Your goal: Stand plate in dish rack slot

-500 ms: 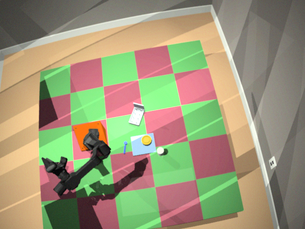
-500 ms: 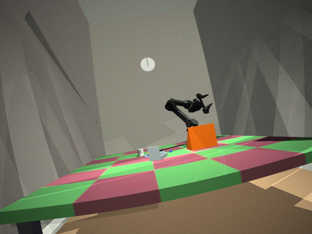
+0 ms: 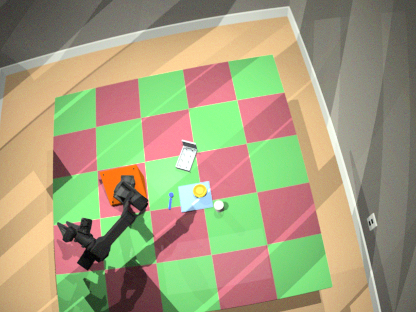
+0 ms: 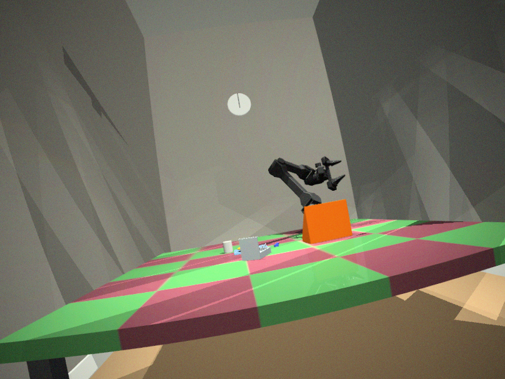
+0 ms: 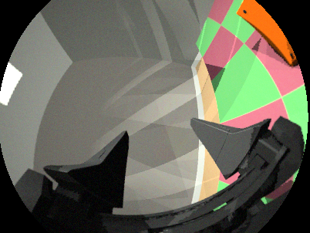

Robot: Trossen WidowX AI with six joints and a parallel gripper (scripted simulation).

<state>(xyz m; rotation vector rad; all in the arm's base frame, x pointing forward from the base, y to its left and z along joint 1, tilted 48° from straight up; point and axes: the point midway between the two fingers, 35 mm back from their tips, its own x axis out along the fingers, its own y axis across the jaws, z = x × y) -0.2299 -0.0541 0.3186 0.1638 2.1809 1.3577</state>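
My gripper tip is now 560 mm short of the yellow plate, 300 mm above it and 210 mm to the right of it. From my gripper tip the other things lie so: grey dish rack (500 mm ahead, 390 mm to the left, 290 mm below); then blue spoon (420 mm ahead, 310 mm below, 180 mm to the left); then light blue mat (540 mm ahead, 310 mm below, 190 mm to the left).
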